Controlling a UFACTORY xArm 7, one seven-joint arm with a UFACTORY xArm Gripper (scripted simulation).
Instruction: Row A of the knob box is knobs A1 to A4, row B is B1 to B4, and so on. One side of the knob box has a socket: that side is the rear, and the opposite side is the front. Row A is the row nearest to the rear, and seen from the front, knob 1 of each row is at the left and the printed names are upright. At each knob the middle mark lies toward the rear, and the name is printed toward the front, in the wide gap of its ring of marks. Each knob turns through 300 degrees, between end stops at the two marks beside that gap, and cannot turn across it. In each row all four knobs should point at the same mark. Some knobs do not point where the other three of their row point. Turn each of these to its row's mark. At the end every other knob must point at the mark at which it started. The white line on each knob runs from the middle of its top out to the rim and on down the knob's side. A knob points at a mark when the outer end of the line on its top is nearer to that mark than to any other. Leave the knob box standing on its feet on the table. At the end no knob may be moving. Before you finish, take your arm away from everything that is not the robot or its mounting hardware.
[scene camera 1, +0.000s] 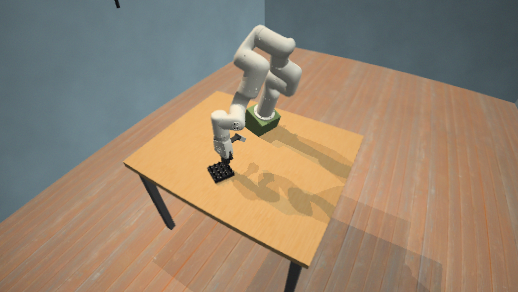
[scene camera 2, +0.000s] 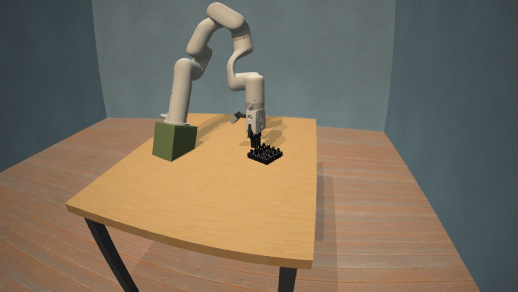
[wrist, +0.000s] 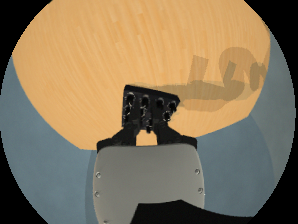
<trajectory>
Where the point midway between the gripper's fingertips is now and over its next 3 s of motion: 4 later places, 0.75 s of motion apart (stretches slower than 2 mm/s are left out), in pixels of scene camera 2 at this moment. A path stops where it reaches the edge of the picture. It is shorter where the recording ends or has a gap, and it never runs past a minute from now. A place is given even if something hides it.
My gripper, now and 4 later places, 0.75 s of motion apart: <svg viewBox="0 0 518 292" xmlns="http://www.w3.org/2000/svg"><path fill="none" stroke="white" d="M255 146L255 149L255 145L255 139L255 117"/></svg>
</trajectory>
